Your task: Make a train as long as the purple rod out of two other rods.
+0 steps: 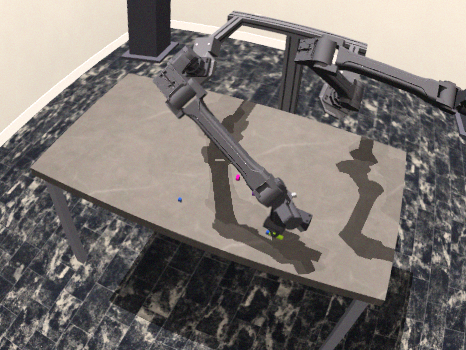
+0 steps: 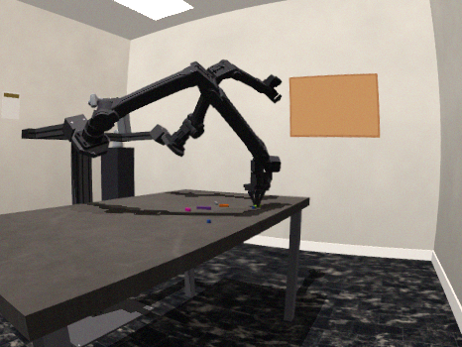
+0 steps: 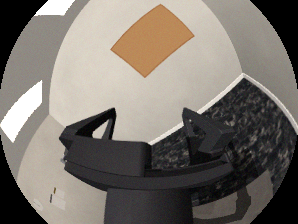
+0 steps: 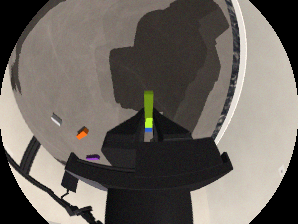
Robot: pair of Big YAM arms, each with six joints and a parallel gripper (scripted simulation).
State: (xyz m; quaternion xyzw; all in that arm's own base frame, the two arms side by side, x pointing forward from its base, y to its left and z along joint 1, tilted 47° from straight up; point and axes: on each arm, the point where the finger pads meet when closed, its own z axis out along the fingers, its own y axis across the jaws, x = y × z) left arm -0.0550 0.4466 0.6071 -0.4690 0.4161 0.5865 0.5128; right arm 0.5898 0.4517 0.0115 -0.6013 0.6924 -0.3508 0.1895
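Right now my right hand is 10 mm to the right of the lime rod. Round my right hand: grey rod: 200 mm behind, 20 mm to the left, 10 mm below; purple rod: 190 mm behind, 130 mm to the right, 10 mm below; orange rod: 140 mm behind, 30 mm to the right, 10 mm below.
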